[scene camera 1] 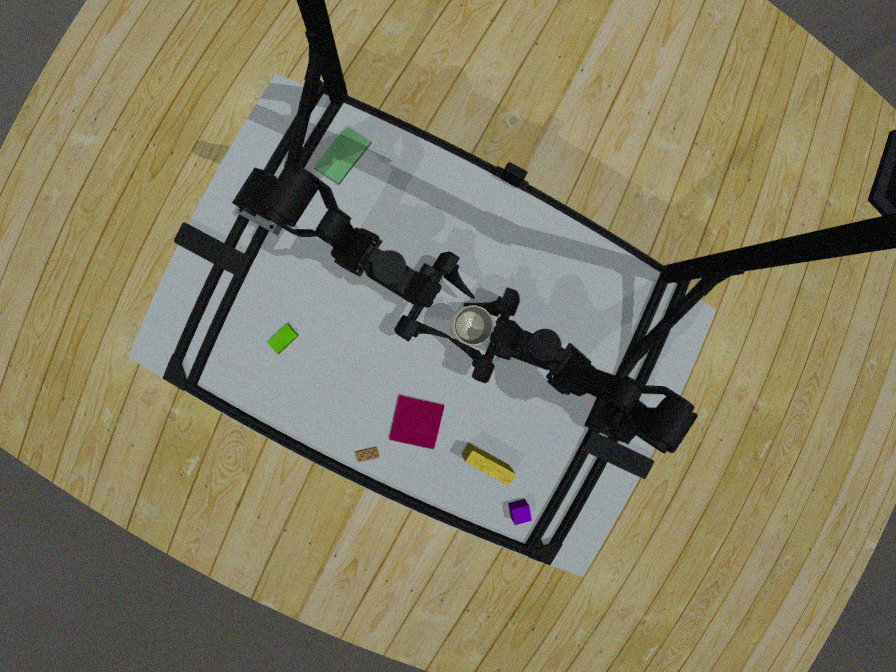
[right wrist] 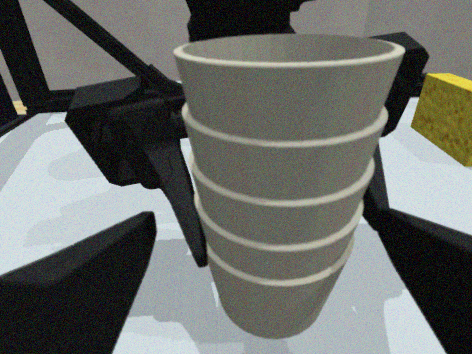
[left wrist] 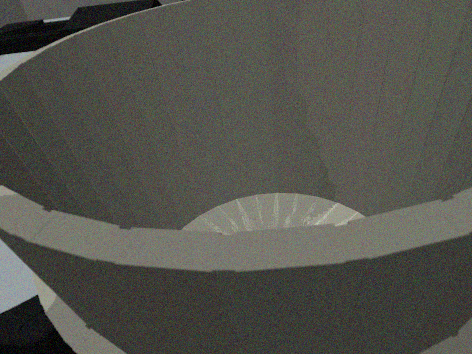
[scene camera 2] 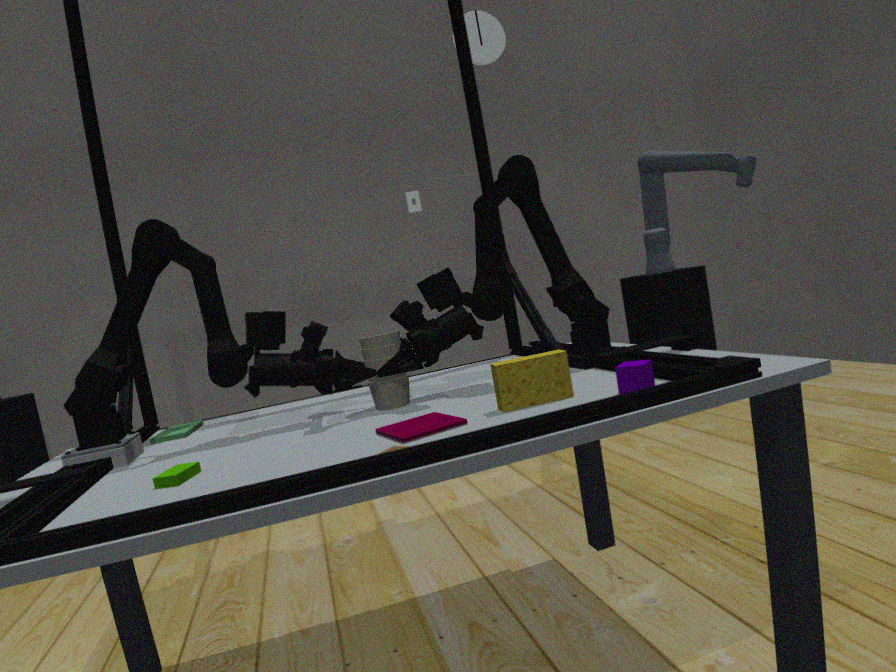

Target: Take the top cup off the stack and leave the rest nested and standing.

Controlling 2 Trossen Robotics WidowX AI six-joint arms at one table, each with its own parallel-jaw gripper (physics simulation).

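Frame: origin at the left arm's base, x ahead, y left, z up, level; metres.
Seen in the pictures: left gripper, fingertip midpoint: (scene camera 1: 456,321) (right wrist: 294,245) (scene camera 2: 373,375); right gripper, fingertip midpoint: (scene camera 1: 462,317) (right wrist: 266,220) (scene camera 2: 374,369); left arm's base, origin of the base link: (scene camera 1: 614,414) (scene camera 2: 593,351); right arm's base, origin of the base link: (scene camera 2: 101,443).
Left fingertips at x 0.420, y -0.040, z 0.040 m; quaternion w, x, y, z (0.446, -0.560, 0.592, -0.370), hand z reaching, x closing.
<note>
Pixels of each thing's top centre, then the offset from my left fingertips to it. "*": a spot on its surface instead.
- top cup, surface spot: (left wrist: 150,125) * dz +0.049, dx -0.004, dy +0.022 m
- magenta square, surface spot: (scene camera 2: 421,426) (scene camera 1: 412,429) * dz -0.053, dx -0.013, dy +0.247 m
- yellow sponge block, middle of its top: (right wrist: 469,84) (scene camera 2: 528,357) (scene camera 1: 491,468) dz +0.009, dx -0.190, dy +0.247 m
- purple cube, middle of its top: (scene camera 2: 633,363) (scene camera 1: 521,515) dz -0.021, dx -0.312, dy +0.328 m
- lime block, middle of its top: (scene camera 2: 176,469) (scene camera 1: 281,338) dz -0.046, dx +0.320, dy +0.184 m
- green plate, middle of its top: (scene camera 2: 177,429) (scene camera 1: 342,154) dz -0.051, dx +0.376, dy -0.235 m
A stack of several nested grey-beige cups (scene camera 1: 471,324) (scene camera 2: 390,392) (right wrist: 280,225) stands upright mid-table. The top cup (scene camera 2: 379,347) (left wrist: 150,125) (right wrist: 290,95) sits in the stack, and its open inside fills much of the left wrist view. My left gripper (scene camera 1: 461,324) (scene camera 2: 385,370) (right wrist: 294,245) comes from the right of scene camera 1 and is shut on the cup stack, fingers along both sides, low down in the right wrist view. My right gripper (scene camera 1: 463,317) (right wrist: 266,220) is open, its fingers on either side of the stack from the other side, holding nothing. Left fingertips are hidden in the left wrist view.
A magenta square (scene camera 1: 416,421) (scene camera 2: 421,426), a yellow sponge block (scene camera 1: 489,465) (scene camera 2: 532,381) (right wrist: 445,117) and a purple cube (scene camera 1: 520,512) (scene camera 2: 635,376) lie toward the front. A lime block (scene camera 1: 282,337) (scene camera 2: 177,475) and a green plate (scene camera 1: 350,148) lie at the left. A black frame (scene camera 1: 354,475) edges the table.
</note>
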